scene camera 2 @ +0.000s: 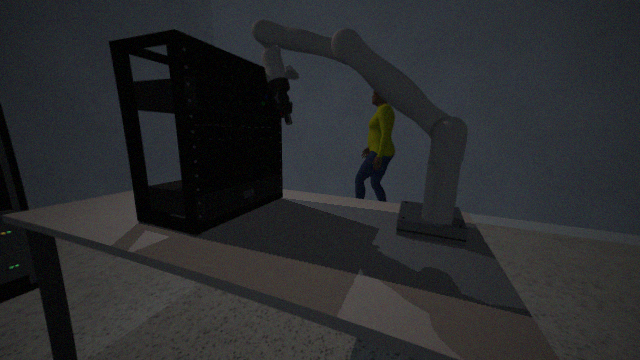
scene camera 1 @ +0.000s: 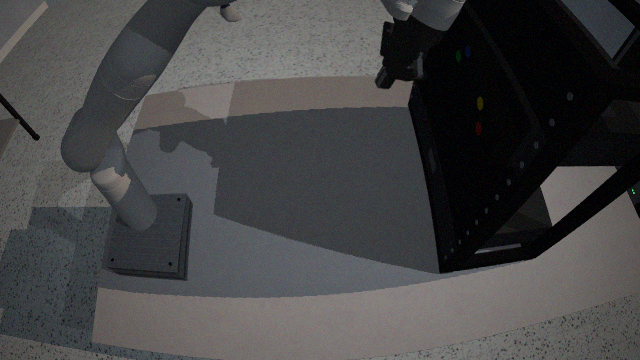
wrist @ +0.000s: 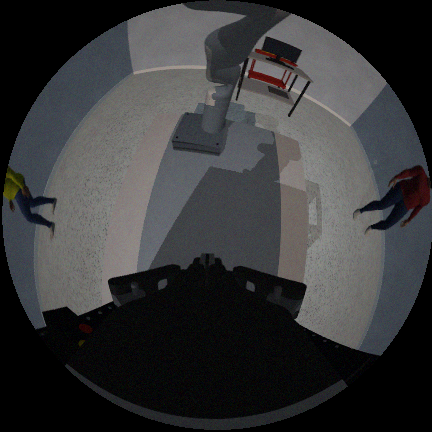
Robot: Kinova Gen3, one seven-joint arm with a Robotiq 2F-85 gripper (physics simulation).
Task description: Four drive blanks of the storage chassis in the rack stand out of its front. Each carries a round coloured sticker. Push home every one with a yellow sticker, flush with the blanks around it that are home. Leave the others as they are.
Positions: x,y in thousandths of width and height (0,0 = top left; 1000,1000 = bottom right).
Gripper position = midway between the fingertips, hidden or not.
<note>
In view: the gripper (scene camera 1: 595,238) and a black rack (scene camera 1: 852,249).
The black rack shows as well in scene camera 2 (scene camera 2: 357,474). The gripper shows as well in the wrist view (wrist: 480,605).
</note>
